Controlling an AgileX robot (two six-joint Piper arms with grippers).
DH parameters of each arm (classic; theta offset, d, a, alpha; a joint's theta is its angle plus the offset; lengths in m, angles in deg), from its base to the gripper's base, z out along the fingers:
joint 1: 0 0.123 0 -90
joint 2: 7.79 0 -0.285 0
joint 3: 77.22 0 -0.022 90
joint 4: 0 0.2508 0 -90
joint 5: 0 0 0.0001 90
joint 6: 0 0.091 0 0
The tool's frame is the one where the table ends.
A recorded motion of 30 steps. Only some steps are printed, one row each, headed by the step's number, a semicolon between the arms.
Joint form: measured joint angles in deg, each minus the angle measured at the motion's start. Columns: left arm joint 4, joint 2, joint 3, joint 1, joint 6, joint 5; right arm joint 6, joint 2, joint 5, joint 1, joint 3, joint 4.
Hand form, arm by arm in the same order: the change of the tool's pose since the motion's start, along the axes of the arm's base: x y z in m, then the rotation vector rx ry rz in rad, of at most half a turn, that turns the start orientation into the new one. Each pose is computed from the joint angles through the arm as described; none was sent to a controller.
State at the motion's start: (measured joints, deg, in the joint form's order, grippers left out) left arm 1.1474 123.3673 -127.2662 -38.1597 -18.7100 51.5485; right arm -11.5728 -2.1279 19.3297 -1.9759 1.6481 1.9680
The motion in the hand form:
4: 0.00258 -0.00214 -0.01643 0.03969 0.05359 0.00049; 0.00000 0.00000 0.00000 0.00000 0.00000 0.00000
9: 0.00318 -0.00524 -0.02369 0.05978 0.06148 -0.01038; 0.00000 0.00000 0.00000 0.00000 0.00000 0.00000
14: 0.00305 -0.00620 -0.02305 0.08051 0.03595 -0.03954; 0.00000 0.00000 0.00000 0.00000 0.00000 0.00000
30: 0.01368 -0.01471 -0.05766 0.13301 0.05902 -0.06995; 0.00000 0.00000 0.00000 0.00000 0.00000 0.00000
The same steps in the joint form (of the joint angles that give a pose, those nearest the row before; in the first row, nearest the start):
4: -0.10 1.64 -0.08 0.00 0.00 2.26; 0.00 0.00 0.00 0.00 0.00 0.00
9: 0.12 2.44 -0.09 -0.27 0.56 2.53; 0.00 0.00 0.00 0.00 0.00 0.00
14: 0.37 2.44 -0.12 -0.40 2.79 2.11; 0.00 0.00 0.00 0.00 0.00 0.00
30: 0.37 6.50 -0.22 -0.40 5.08 1.02; 0.00 0.00 0.00 0.00 0.00 0.00

